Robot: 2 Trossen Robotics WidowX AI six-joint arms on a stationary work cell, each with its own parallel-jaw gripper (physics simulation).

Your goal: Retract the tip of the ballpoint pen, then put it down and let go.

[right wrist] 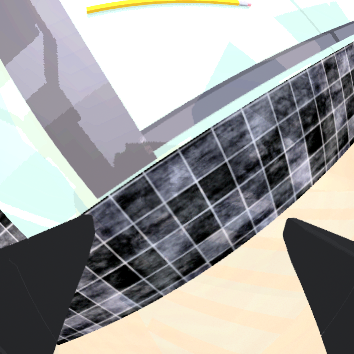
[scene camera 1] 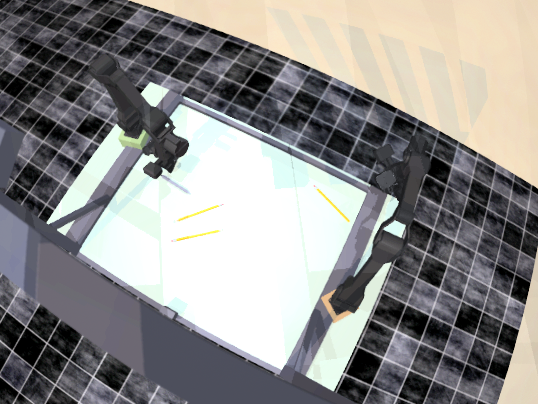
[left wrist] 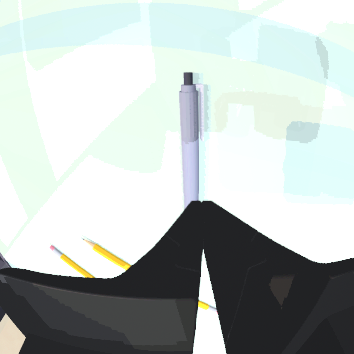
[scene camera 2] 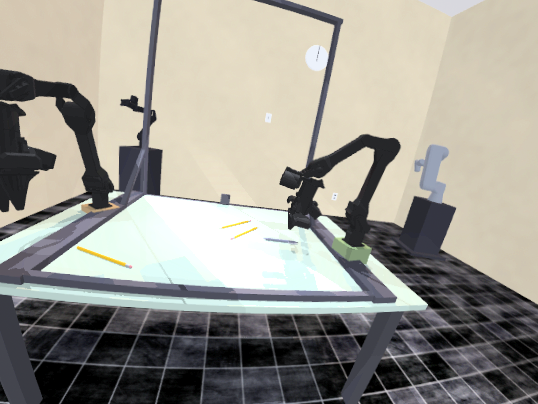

Note:
My right gripper (scene camera 1: 383, 175) is open, holding nothing. Also in view: my left gripper (scene camera 2: 289, 229), a ballpoint pen (left wrist: 188, 95) and a metal frame (scene camera 1: 361, 231).
My left gripper also shows in scene camera 1 (scene camera 1: 170, 172) and in the left wrist view (left wrist: 200, 210). My right gripper also shows in the right wrist view (right wrist: 192, 228). The right wrist view misses the ballpoint pen: it is out of frame.

